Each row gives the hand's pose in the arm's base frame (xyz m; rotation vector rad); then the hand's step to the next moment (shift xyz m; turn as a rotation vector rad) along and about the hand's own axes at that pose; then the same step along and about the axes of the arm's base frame.
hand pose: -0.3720 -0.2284 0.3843 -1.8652 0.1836 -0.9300
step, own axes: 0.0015 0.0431 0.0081 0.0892 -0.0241 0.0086
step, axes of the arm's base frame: 0.0180 -0.0159 -0.0367 0.0611 -0.0270 0.0645
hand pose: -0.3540 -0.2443 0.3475 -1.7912 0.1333 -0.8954
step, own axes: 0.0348 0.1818 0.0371 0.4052 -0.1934 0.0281
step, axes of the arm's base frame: 0.1062 -0.0642 -0.1423 0.2436 -0.0960 0.3658
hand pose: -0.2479 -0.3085 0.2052 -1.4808 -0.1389 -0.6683
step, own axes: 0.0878 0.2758 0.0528 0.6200 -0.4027 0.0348
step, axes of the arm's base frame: 0.2233 0.0067 -0.1915 0.3179 -0.1490 0.6516
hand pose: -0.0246 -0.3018 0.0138 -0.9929 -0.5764 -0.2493
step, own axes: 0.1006 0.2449 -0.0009 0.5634 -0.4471 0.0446
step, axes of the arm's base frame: 0.1936 0.1358 -0.1190 0.2478 -0.1677 0.6556
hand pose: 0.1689 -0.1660 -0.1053 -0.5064 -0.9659 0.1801
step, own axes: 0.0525 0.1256 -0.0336 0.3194 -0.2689 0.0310
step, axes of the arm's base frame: 0.0667 0.1173 -0.0380 0.1346 -0.1066 0.3818
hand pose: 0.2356 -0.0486 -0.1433 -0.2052 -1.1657 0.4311
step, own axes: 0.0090 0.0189 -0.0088 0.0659 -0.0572 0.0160
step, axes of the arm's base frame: 0.0068 0.0215 -0.0029 0.0193 -0.0242 0.0831
